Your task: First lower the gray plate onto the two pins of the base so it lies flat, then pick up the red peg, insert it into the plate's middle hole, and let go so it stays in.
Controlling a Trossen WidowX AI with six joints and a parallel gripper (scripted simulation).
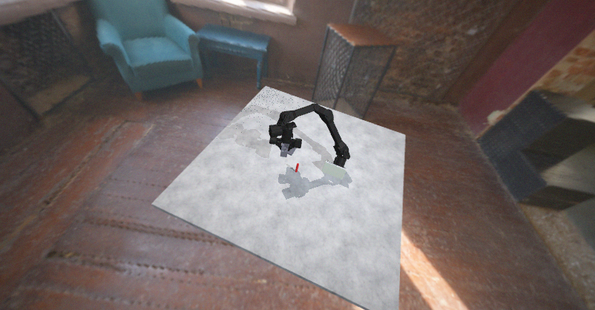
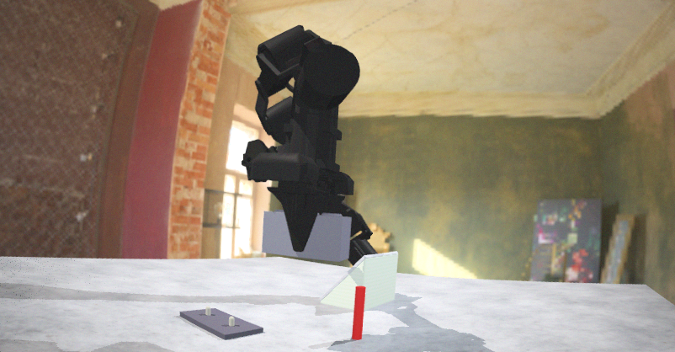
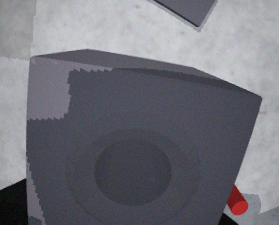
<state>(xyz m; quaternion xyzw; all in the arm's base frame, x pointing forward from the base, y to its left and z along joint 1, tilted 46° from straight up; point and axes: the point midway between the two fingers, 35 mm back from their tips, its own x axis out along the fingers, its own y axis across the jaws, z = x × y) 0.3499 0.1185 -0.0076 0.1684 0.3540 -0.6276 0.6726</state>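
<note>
My gripper tip is now 150 mm to the left of the dark base and 130 mm above it. Also, from my gripper tip: red peg: 100 mm behind, 20 mm to the left, 100 mm below; then gray plate: 30 mm above.
</note>
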